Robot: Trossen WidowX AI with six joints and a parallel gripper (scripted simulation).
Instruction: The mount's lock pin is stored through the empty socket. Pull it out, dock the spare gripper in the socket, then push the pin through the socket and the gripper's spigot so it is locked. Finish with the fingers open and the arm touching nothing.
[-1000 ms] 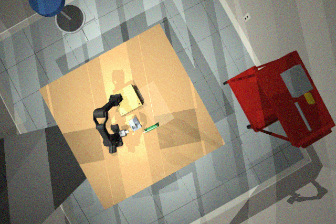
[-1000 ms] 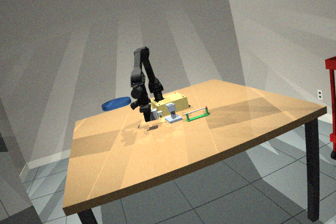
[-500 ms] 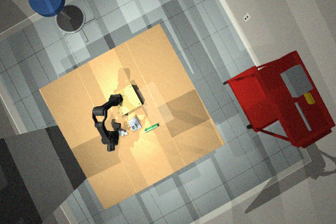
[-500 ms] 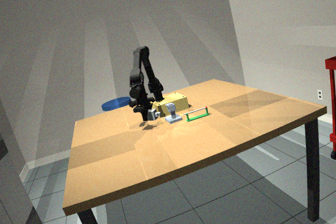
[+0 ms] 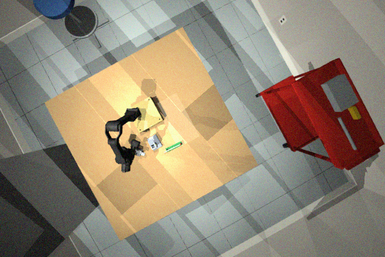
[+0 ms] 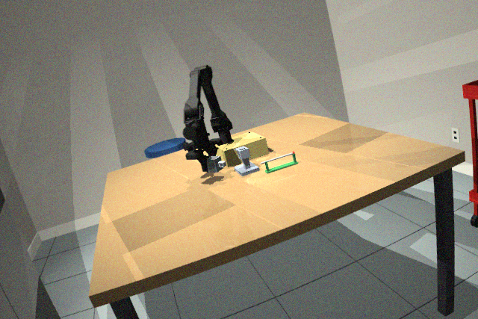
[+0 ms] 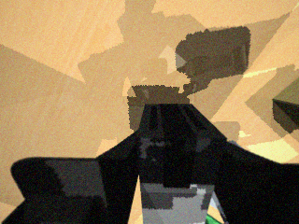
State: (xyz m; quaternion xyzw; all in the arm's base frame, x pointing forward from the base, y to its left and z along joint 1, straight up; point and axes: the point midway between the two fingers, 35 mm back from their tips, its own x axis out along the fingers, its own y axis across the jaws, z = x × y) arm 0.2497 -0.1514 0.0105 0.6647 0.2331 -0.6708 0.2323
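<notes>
The socket lies 15 cm to the left of my gripper tip and 3 cm ahead of it. Round my gripper tip: green cradle 27 cm to the left, 13 cm ahead, 3 cm below; spare gripper 2 cm to the left, 2 cm ahead, 2 cm above.
</notes>
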